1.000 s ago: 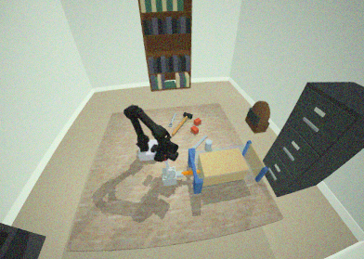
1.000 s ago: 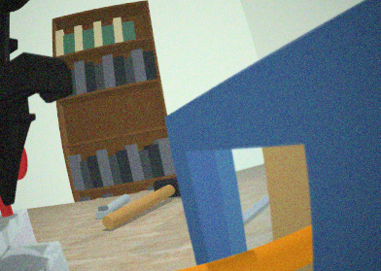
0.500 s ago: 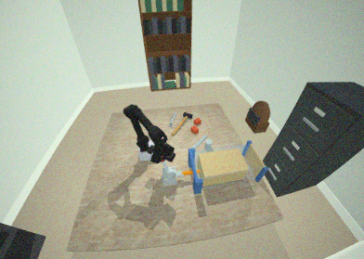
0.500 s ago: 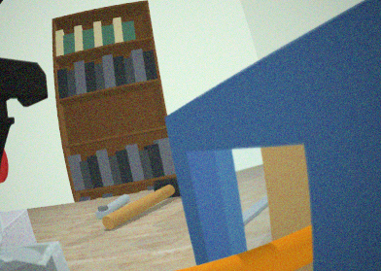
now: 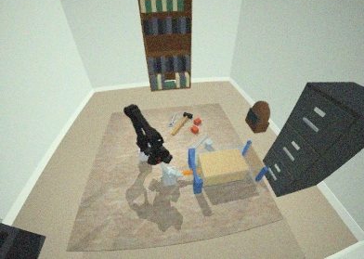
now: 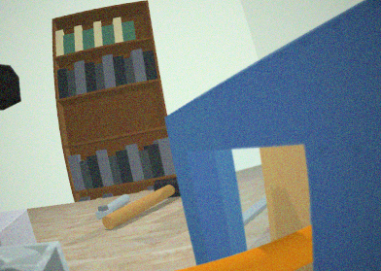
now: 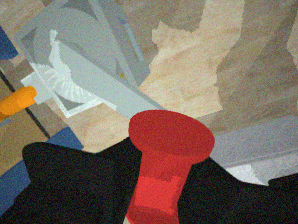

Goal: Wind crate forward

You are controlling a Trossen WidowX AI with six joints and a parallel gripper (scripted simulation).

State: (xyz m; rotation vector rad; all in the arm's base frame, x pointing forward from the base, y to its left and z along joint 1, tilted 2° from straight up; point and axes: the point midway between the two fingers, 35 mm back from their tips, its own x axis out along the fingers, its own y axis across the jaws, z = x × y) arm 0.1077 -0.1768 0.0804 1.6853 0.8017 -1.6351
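Now: gripper tip 30 mm to the left of the winch handle, 20 mm short of it and 10 mm above it. Also, from my gripper tip: blue frame 210 mm ahead, 100 mm to the right, 10 mm below; red grip 20 mm above; grey winch 90 mm to the right, 80 mm below, 30 mm ahead.
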